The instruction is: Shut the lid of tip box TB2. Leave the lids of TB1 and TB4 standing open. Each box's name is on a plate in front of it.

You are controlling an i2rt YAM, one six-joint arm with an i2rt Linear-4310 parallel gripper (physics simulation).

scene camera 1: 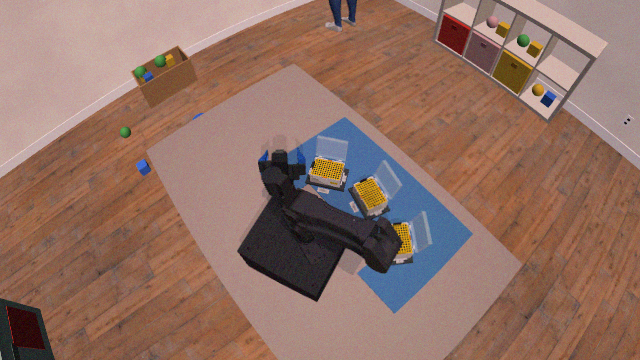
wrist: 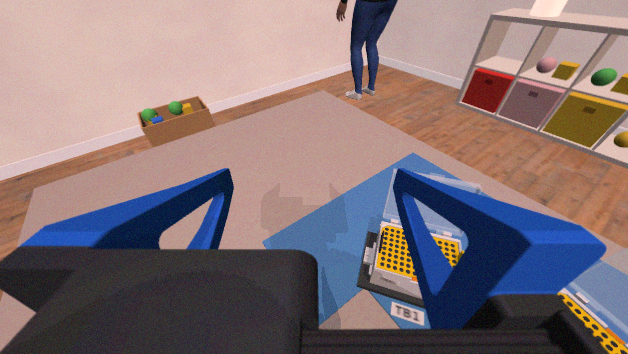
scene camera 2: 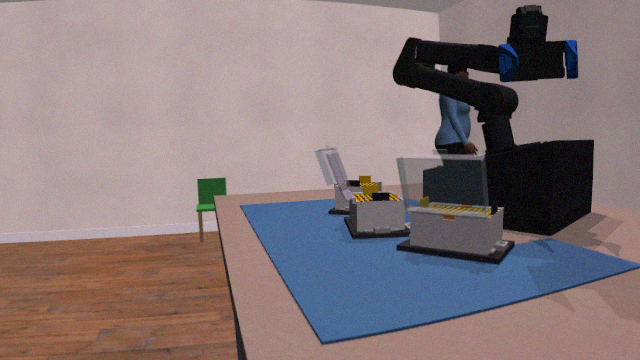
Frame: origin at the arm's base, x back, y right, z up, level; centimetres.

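Seen in the pictures: gripper, fingertip midpoint: (wrist: pixel 313 177) (scene camera 2: pixel 547 59); arm's base at its link origin: (scene camera 1: pixel 305 235) (scene camera 2: pixel 502 155).
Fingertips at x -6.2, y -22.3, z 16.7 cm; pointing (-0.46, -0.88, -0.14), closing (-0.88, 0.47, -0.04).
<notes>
Offsets run from my fingertips to a thing's top centre. "spot": to the spot under its first point. Level surfaces: height alone.
My gripper (scene camera 1: pixel 282 156) (scene camera 2: pixel 540 77) (wrist: pixel 313 177) is wide open and empty, high above the table beside TB1. Box TB1 @(dy +0.7, dx -16.5, dz -21.9 cm) (scene camera 1: pixel 327 171) (scene camera 2: pixel 456 230) (wrist: pixel 395 252) has yellow tips; its clear lid @(spot: dy -4.3, dx -21.6, dz -19.6 cm) (scene camera 1: pixel 331 148) (scene camera 2: pixel 412 182) stands open, and its plate @(spot: dy +5.3, dx -11.6, dz -29.2 cm) (wrist: pixel 407 313) reads TB1. A middle box @(dy +18.5, dx -24.2, dz -21.9 cm) (scene camera 1: pixel 370 194) (scene camera 2: pixel 377 215) (wrist: pixel 590 320) has its lid @(spot: dy +20.2, dx -31.3, dz -19.3 cm) (scene camera 1: pixel 389 181) open. A third box (scene camera 1: pixel 405 240) (scene camera 2: pixel 342 197) also has its lid (scene camera 1: pixel 422 232) open; the arm partly covers it in scene camera 1. Which of these two is TB2 cannot be read.
The boxes stand on dark bases on a blue mat @(dz -29.3 cm) (scene camera 1: pixel 425 265) (scene camera 2: pixel 320 280) (wrist: pixel 300 240). The arm's elbow (scene camera 1: pixel 382 245) hangs over the third box's near side in scene camera 1. The black robot base (scene camera 1: pixel 290 250) (scene camera 2: pixel 550 185) stands beside the mat.
</notes>
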